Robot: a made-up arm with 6 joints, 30 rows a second.
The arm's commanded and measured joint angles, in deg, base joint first. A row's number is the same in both.
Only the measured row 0 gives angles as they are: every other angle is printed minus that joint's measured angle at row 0.
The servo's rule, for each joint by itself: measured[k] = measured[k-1] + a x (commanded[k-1-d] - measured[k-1]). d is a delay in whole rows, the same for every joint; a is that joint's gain. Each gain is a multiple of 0.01, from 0.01 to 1. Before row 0 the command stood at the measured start. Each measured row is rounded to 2 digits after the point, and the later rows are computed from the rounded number. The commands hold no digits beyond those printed.
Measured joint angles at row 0:
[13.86 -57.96 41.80 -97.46 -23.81 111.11]
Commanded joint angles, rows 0 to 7:
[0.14 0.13 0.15 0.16 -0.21 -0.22]
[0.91 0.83 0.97 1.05 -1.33 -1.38]
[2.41 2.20 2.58 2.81 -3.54 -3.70]
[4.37 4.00 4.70 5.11 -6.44 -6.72]
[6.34 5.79 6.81 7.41 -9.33 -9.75]
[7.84 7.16 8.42 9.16 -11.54 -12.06]
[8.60 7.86 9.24 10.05 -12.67 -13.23]
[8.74 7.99 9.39 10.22 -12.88 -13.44]
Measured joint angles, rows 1 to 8:
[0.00 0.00 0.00 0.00 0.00 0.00]
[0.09 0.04 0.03 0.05 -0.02 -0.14]
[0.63 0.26 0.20 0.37 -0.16 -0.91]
[1.80 0.80 0.63 1.15 -0.53 -2.64]
[3.50 1.70 1.36 2.42 -1.18 -5.17]
[5.37 2.85 2.34 4.02 -2.08 -8.01]
[7.00 4.06 3.43 5.66 -3.12 -10.52]
[8.06 5.12 4.48 7.06 -4.17 -12.20]
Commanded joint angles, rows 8 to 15:
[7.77 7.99 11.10 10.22 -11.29 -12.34]
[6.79 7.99 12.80 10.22 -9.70 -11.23]
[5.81 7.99 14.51 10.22 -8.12 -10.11]
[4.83 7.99 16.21 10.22 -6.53 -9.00]
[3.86 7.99 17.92 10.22 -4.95 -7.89]
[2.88 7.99 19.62 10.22 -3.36 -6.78]
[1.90 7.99 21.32 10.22 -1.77 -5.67]
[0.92 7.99 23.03 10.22 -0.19 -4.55]
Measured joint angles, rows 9 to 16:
[8.51 5.92 5.36 8.07 -5.13 -12.97]
[8.02 6.50 6.39 8.76 -5.81 -12.58]
[7.21 6.92 7.54 9.23 -6.24 -11.74]
[6.29 7.22 8.79 9.55 -6.45 -10.73]
[5.33 7.44 10.13 9.76 -6.46 -9.66]
[4.36 7.59 11.53 9.91 -6.29 -8.56]
[3.38 7.70 12.99 10.01 -5.97 -7.46]
[2.40 7.78 14.49 10.08 -5.51 -6.35]

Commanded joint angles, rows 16 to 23:
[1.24 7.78 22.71 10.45 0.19 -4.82]
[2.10 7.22 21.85 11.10 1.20 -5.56]
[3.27 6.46 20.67 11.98 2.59 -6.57]
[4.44 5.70 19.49 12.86 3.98 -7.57]
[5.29 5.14 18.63 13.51 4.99 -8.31]
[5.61 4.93 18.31 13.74 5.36 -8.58]
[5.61 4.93 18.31 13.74 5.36 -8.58]
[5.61 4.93 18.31 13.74 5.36 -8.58]
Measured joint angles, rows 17 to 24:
[1.42 7.84 16.03 10.12 -4.92 -5.23]
[1.30 7.82 17.23 10.23 -4.36 -4.98]
[1.83 7.65 18.06 10.51 -3.75 -5.34]
[2.78 7.32 18.53 10.98 -3.05 -6.10]
[3.88 6.87 18.70 11.58 -2.28 -7.01]
[4.81 6.39 18.69 12.20 -1.48 -7.82]
[5.34 5.98 18.62 12.69 -0.73 -8.29]
[5.52 5.69 18.56 13.03 -0.06 -8.47]

